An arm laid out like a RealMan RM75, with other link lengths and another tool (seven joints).
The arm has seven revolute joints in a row. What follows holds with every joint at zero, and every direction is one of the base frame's. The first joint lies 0.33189 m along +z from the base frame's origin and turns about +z. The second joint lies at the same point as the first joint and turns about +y. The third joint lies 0.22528 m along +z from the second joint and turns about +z. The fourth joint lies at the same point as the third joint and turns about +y. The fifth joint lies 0.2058 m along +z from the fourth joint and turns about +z. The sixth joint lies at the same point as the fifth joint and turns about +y. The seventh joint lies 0.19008 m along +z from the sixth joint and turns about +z. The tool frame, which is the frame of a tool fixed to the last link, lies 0.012 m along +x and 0.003 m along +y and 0.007 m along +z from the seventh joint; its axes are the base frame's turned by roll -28.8, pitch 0 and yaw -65.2 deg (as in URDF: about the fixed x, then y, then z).
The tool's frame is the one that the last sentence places.
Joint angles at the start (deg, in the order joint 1, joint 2, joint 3, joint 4, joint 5, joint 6, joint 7):
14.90, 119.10, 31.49, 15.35, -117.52, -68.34, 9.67
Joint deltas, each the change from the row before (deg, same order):
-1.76, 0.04, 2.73, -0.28, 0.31, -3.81, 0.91
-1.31, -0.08, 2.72, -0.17, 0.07, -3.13, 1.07
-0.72, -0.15, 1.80, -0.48, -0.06, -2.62, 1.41
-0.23, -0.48, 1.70, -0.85, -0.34, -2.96, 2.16
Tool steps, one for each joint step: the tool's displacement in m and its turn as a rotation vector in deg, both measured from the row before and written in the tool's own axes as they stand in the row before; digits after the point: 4 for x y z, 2 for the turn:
0.0094, -0.0101, -0.0152, 4.85, 0.72, 2.15
0.0080, -0.0114, -0.0127, 4.34, 0.55, 1.77
0.0050, -0.0101, -0.0092, 3.22, -0.10, 1.07
0.0035, -0.0137, -0.0081, 3.25, -0.93, 0.60

